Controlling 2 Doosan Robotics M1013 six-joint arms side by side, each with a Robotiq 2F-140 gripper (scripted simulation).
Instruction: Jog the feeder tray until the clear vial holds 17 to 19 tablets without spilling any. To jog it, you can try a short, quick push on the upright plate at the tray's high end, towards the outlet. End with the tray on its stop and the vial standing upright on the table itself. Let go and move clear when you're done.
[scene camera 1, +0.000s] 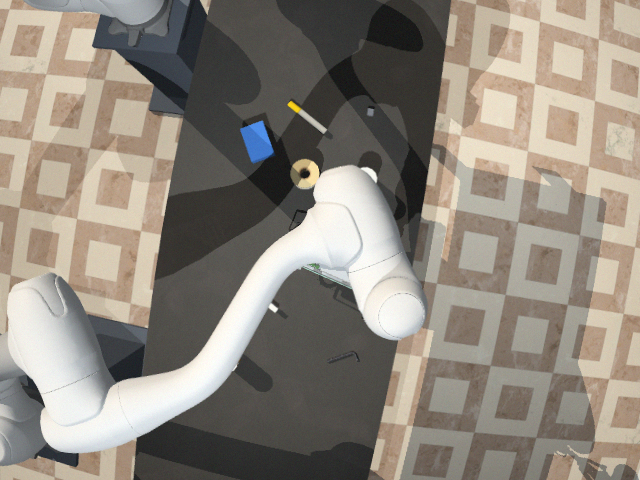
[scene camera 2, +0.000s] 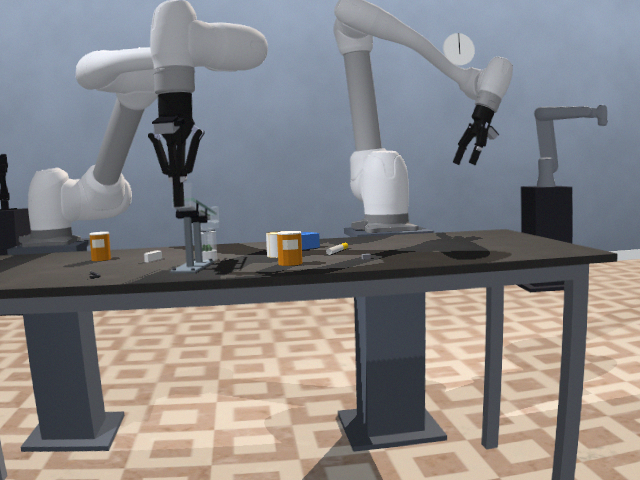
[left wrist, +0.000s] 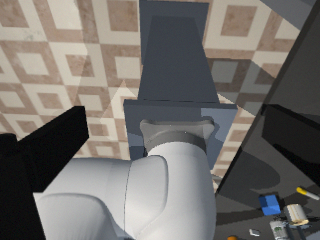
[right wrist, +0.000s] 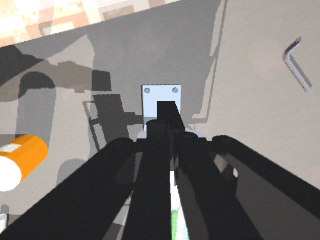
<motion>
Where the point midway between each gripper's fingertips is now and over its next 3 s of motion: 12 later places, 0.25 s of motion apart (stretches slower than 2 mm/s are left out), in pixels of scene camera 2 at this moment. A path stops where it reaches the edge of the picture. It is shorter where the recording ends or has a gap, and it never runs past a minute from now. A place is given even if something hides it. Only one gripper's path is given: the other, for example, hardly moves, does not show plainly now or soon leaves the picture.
The right gripper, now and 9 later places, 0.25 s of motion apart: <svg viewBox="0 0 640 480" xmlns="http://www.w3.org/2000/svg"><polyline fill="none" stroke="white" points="179,206 179,206 178,205 174,204 174,204 174,200 174,192 173,179 173,174 173,172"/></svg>
</motion>
